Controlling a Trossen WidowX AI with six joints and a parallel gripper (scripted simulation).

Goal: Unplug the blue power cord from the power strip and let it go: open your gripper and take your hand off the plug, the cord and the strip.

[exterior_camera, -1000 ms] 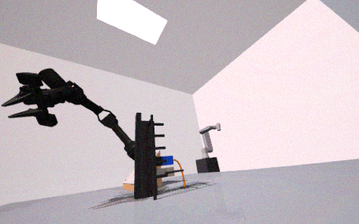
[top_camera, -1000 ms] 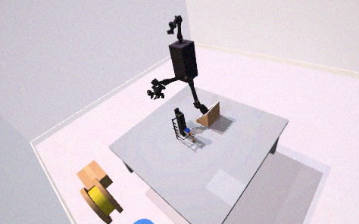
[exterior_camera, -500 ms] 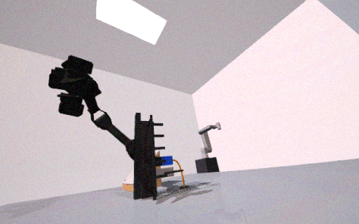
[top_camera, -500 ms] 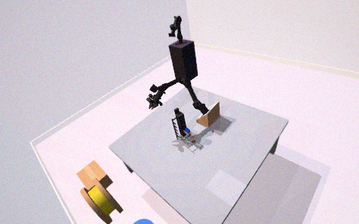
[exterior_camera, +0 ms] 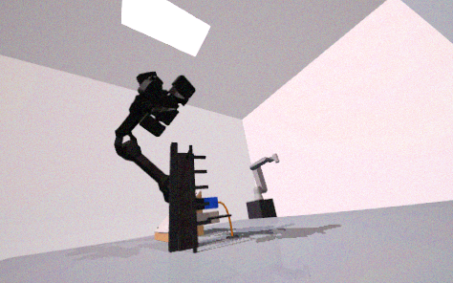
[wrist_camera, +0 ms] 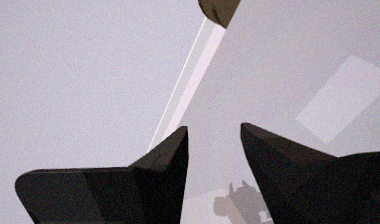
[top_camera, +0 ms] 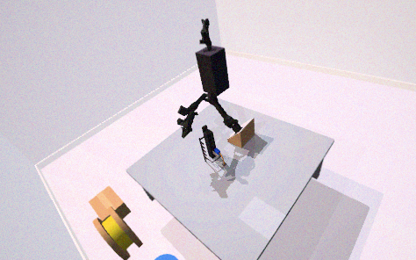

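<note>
Right now the blue plug is 21 cm below my gripper tip, 18 cm behind it and 13 cm to the left of it. From my gripper tip the other things lie so: black power strip: 19 cm below, 19 cm behind, 6 cm to the left.
</note>
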